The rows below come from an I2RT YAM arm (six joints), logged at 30 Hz.
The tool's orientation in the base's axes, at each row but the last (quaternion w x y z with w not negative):
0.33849, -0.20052, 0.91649, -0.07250
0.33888, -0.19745, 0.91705, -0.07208
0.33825, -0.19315, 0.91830, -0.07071
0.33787, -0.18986, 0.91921, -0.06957
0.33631, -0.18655, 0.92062, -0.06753
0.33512, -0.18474, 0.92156, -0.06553
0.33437, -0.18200, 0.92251, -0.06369
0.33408, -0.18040, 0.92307, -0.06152
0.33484, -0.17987, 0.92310, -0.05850
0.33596, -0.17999, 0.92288, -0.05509
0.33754, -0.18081, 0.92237, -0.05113
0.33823, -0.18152, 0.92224, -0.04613
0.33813, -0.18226, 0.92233, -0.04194
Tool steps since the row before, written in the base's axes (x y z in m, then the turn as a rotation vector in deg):
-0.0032, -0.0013, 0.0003, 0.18, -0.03, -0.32
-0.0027, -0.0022, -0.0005, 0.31, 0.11, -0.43
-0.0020, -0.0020, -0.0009, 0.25, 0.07, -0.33
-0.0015, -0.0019, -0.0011, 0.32, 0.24, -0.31
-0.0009, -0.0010, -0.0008, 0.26, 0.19, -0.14
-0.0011, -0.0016, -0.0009, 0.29, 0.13, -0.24
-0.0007, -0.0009, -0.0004, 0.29, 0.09, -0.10
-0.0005, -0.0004, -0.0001, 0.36, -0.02, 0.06
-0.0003, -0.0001, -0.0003, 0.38, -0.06, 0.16
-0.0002, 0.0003, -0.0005, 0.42, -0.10, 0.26
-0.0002, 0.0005, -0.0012, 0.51, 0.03, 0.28
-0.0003, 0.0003, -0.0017, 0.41, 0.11, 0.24
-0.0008, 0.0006, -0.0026, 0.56, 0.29, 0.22
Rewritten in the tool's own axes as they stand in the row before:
0.0026, -0.0002, -0.0023, 0.08, 0.00, 0.36
0.0031, -0.0010, -0.0014, 0.00, 0.12, 0.53
0.0027, -0.0010, -0.0006, -0.01, 0.07, 0.41
0.0025, -0.0010, -0.0001, -0.13, 0.20, 0.44
0.0015, -0.0005, 0.0000, -0.17, 0.13, 0.27
0.0019, -0.0009, 0.0000, -0.11, 0.09, 0.37
0.0011, -0.0005, -0.0001, -0.18, 0.02, 0.26
0.0006, -0.0002, -0.0002, -0.28, -0.14, 0.18
0.0004, 0.0001, 0.0000, -0.34, -0.20, 0.12
0.0003, 0.0004, 0.0003, -0.42, -0.27, 0.07
0.0007, 0.0008, 0.0008, -0.54, -0.19, 0.11
0.0011, 0.0007, 0.0011, -0.48, -0.07, 0.08
0.0019, 0.0013, 0.0015, -0.63, 0.05, 0.20

